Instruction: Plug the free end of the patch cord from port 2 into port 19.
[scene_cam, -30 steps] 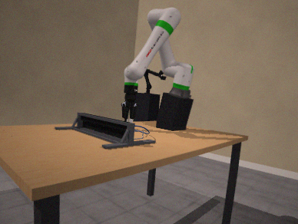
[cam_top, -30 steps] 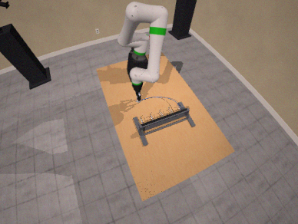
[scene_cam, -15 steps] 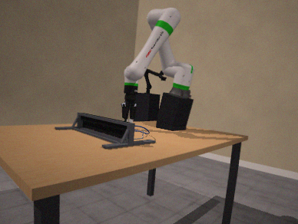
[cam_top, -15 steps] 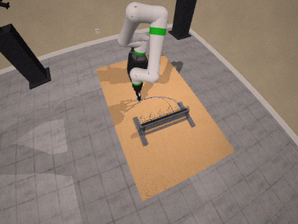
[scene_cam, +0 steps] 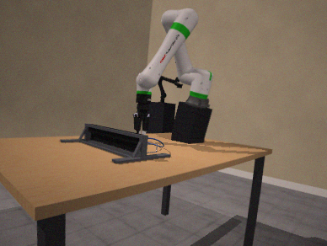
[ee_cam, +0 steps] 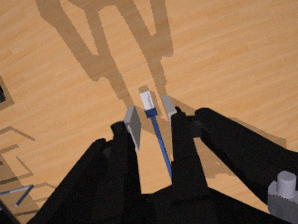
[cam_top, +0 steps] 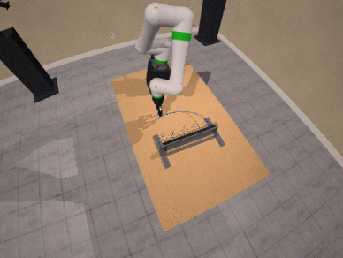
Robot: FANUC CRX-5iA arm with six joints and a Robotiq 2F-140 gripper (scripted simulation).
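Now: hand 30 mm above the plug and 10 mm to the left of it.
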